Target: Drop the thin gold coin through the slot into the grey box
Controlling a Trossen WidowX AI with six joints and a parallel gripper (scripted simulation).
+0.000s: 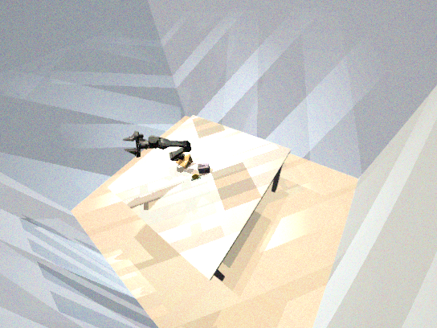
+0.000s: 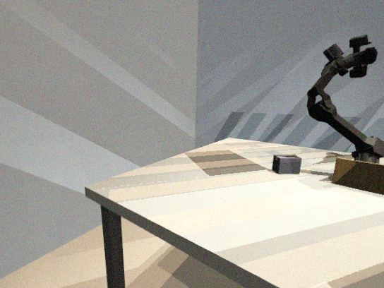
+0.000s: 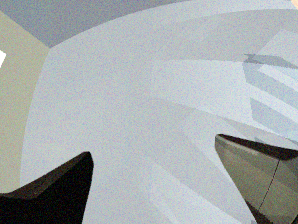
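The gold coin is 230 mm ahead of my gripper tip, 280 mm to the left of it and 540 mm below it.
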